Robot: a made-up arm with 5 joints.
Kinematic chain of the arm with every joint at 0, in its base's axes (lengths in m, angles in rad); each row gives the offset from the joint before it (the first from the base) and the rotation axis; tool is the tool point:
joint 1: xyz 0 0 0.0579 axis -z
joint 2: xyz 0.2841 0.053 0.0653 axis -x
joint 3: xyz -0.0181 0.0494 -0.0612 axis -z
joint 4: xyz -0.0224 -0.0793 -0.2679 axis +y
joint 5: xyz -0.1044 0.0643 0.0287 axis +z
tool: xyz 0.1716 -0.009 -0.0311
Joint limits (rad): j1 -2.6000..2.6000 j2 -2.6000..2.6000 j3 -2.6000..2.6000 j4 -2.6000..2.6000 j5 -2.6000..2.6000
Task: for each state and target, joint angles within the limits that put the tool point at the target. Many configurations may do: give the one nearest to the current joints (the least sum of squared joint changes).
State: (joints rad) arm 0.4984 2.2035 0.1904 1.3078 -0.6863
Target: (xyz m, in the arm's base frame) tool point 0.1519 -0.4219 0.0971
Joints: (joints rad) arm 0.4192 1.4371 -0.5560 1.1039 -0.3741
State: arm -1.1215 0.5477 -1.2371 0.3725 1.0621
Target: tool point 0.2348 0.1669 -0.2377
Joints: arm -0.8236 0.5017 -1.1001 0.6244 0.1257
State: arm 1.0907 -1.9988 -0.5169 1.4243 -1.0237
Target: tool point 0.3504 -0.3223 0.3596
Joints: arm 1.4484 -2.4695 -0.9160 1.3874 -0.7524
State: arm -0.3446 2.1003 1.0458 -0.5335 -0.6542
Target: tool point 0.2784 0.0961 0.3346
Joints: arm -0.9343 2.2788 0.8181 -0.4581 -0.2296
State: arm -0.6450 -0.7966 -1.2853 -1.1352 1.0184
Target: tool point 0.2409 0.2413 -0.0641
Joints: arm 0.1842 -0.6842 -1.3641 -1.2367 0.5946
